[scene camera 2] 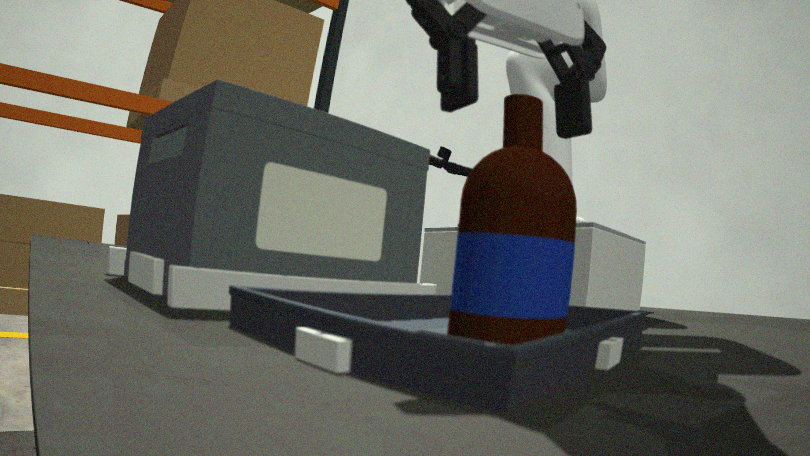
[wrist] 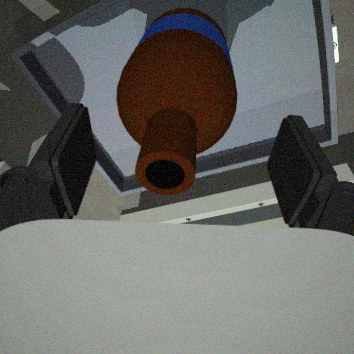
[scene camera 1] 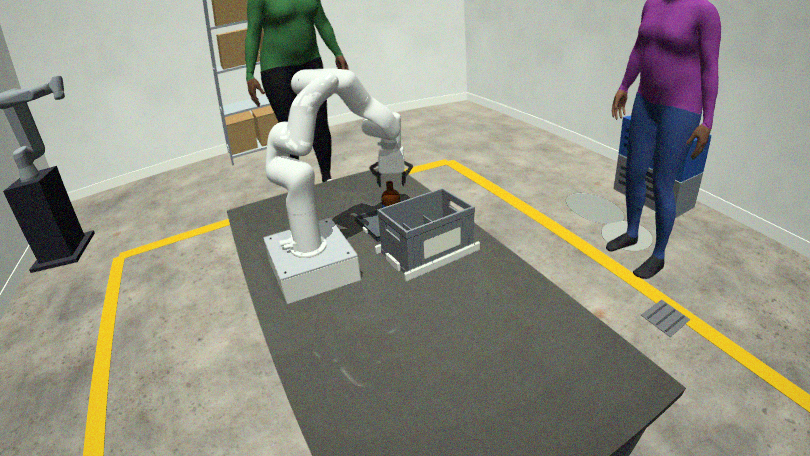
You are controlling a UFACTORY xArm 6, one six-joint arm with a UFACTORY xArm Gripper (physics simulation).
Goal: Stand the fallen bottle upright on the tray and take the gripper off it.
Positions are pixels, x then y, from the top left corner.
Labels:
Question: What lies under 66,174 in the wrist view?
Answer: My gripper.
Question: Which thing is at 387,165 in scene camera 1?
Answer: My gripper.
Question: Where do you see a brown bottle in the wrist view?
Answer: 176,96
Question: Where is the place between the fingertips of my gripper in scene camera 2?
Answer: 522,122

